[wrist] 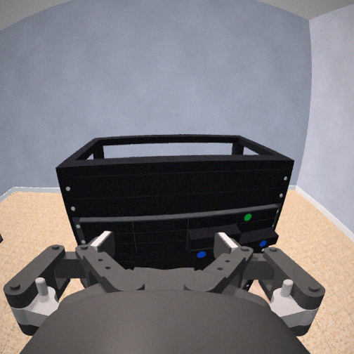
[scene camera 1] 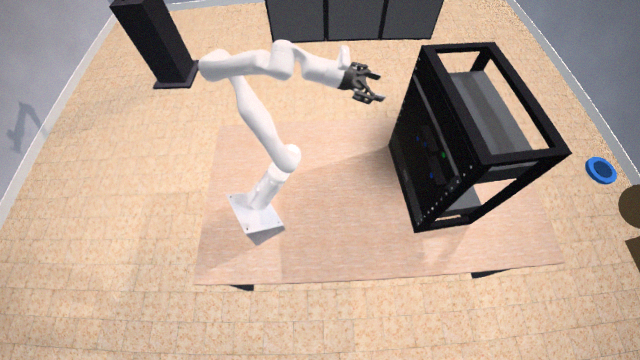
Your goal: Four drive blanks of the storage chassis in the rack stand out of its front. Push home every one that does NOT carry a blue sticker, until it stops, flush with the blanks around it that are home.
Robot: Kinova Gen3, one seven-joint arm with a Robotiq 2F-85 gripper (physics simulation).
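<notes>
The rack holds the black storage chassis, its front below a grey strip. In the wrist view, two neighbouring blanks stand out at the right: a left blank and a right blank with a blue sticker. Another blue sticker is low by the left one; I cannot tell which blank carries it. A green sticker is above the right one, on a seemingly flush blank. The scene view shows a further blue sticker. My gripper is open and empty, clear of the rack front. The fingers hide the lower chassis.
The rack stands on the wooden table, to the right of the arm's base plate. A dark column and dark cabinets stand at the back. A blue ring-shaped object lies right of the rack.
</notes>
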